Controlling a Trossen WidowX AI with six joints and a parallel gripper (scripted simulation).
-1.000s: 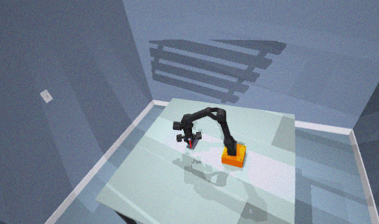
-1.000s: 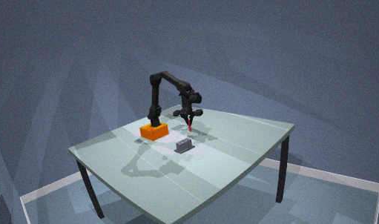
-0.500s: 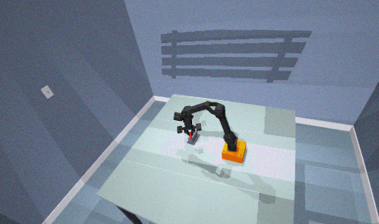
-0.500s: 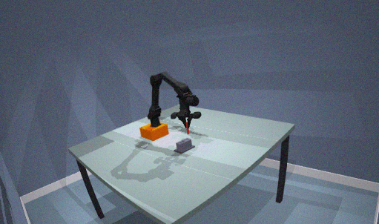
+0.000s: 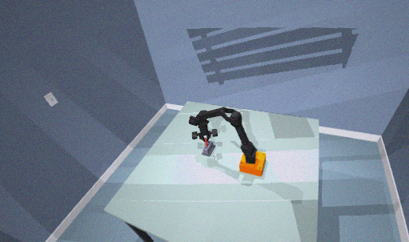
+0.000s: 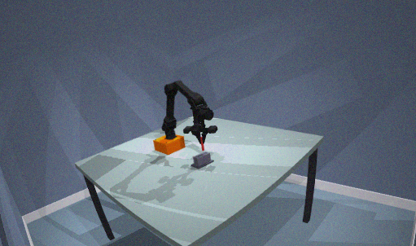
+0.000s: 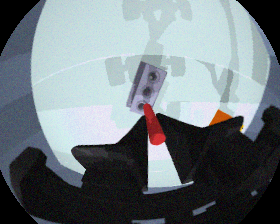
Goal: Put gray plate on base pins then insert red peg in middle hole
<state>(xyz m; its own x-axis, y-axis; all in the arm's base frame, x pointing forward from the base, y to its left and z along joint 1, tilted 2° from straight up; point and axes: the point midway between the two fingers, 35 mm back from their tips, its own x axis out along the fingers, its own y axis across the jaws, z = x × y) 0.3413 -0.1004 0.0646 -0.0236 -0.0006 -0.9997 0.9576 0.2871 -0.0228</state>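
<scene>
Now: the gray plate 70 mm below my gripper tip and 20 mm to the right of it. Round my gripper tip: red peg right at my gripper tip.
</scene>
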